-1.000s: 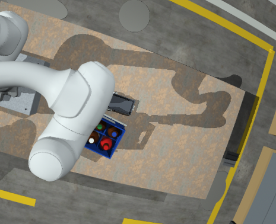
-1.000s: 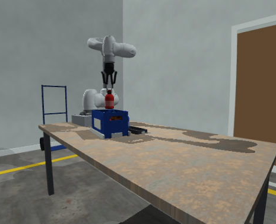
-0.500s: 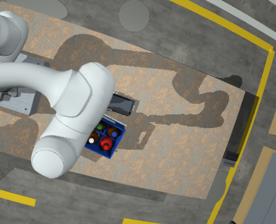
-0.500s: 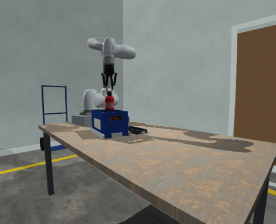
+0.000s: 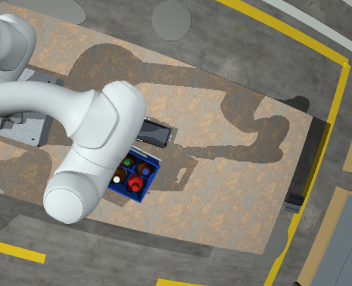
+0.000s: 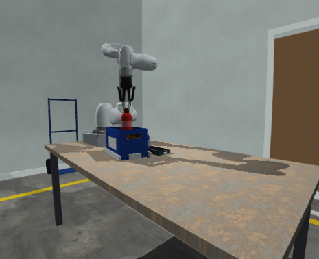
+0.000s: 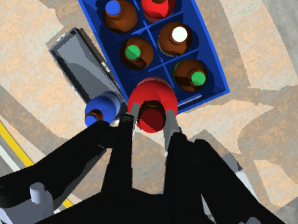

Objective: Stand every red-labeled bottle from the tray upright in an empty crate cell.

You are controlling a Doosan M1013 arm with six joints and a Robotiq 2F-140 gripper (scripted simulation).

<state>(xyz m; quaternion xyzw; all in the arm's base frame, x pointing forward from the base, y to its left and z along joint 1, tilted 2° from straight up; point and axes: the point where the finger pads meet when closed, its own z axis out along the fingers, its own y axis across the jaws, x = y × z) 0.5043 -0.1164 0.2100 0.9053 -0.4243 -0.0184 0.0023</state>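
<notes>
My gripper is now 90 mm above the red-labeled bottle. Also, from my hand: red bottle 230 mm below, 150 mm ahead, 130 mm to the right; blue-capped bottle 240 mm below, 130 mm to the left, 40 mm ahead; blue crate 240 mm below, 70 mm to the right, 70 mm ahead.
</notes>
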